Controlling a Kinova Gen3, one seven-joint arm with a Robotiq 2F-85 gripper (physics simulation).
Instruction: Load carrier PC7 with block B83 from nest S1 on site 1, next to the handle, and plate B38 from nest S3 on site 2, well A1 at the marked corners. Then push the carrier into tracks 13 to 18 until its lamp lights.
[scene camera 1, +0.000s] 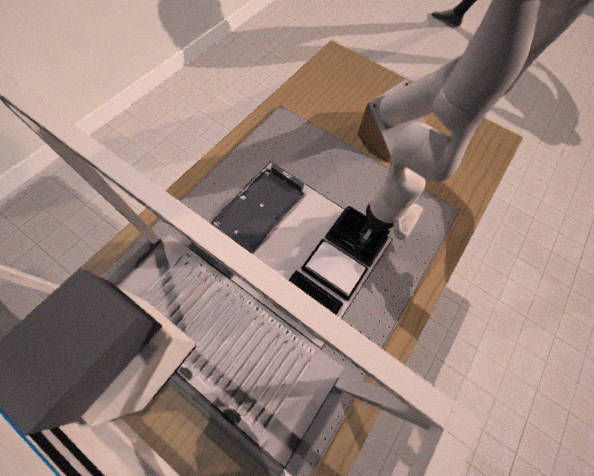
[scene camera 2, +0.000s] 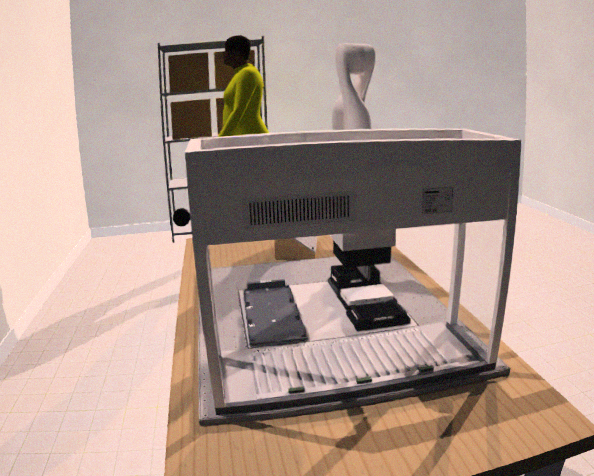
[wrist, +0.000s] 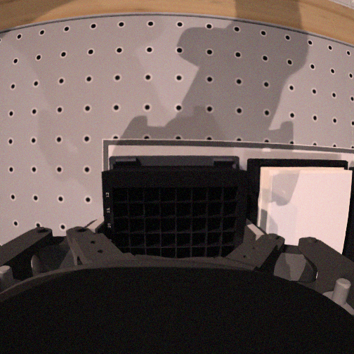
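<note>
A black block with a grid of square wells sits in the nest farthest from the tracks. My gripper is low over it, shut on its two sides; the lower fingertips are hidden. A white plate lies in the middle nest. A black piece is in the nest nearest the tracks. The dark flat carrier lies empty, with its raised handle at the end away from the tracks. No name labels are readable.
The ribbed tracks lie under a large white housing, whose posts stand at the sides. Its beam crosses scene camera 1's view. A perforated grey board surrounds the nests. A wooden block stands behind.
</note>
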